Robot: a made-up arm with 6 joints. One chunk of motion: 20 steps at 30 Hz.
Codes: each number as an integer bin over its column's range. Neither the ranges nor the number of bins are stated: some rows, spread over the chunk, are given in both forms.
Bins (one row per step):
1: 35 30 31 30 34 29
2: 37 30 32 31 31 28
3: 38 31 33 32 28 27
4: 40 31 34 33 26 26
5: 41 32 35 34 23 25
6: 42 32 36 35 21 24
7: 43 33 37 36 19 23
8: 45 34 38 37 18 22
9: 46 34 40 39 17 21
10: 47 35 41 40 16 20
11: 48 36 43 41 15 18
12: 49 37 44 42 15 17
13: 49 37 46 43 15 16
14: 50 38 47 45 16 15
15: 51 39 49 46 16 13
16: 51 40 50 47 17 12
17: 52 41 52 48 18 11
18: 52 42 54 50 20 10
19: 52 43 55 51 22 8
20: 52 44 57 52 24 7
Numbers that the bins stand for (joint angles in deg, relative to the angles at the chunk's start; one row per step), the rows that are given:
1: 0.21 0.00 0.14 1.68 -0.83 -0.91
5: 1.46 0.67 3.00 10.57 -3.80 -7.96
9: 2.49 1.34 6.57 21.68 -5.42 -15.01
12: 3.11 2.34 9.43 28.35 -5.97 -22.06
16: 3.53 3.34 13.72 39.46 -5.42 -30.88
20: 3.73 4.68 18.73 50.58 -3.53 -39.69
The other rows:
2: 0.63 0.00 0.85 3.90 -1.64 -2.67
3: 0.84 0.33 1.57 6.12 -2.45 -4.44
4: 1.25 0.33 2.28 8.34 -2.99 -6.20
6: 1.66 0.67 3.71 12.79 -4.34 -9.73
7: 1.87 1.00 4.43 15.01 -4.88 -11.49
8: 2.28 1.34 5.14 17.24 -5.15 -13.25
10: 2.70 1.67 7.29 23.90 -5.69 -16.78
11: 2.91 2.00 8.72 26.13 -5.97 -20.30
13: 3.11 2.34 10.86 30.57 -5.97 -23.83
14: 3.32 2.67 11.58 35.02 -5.69 -25.59
15: 3.53 3.01 13.01 37.24 -5.69 -29.11
17: 3.73 3.68 15.15 41.69 -5.15 -32.64
18: 3.73 4.01 16.58 46.13 -4.61 -34.40
19: 3.73 4.34 17.30 48.36 -4.07 -37.93

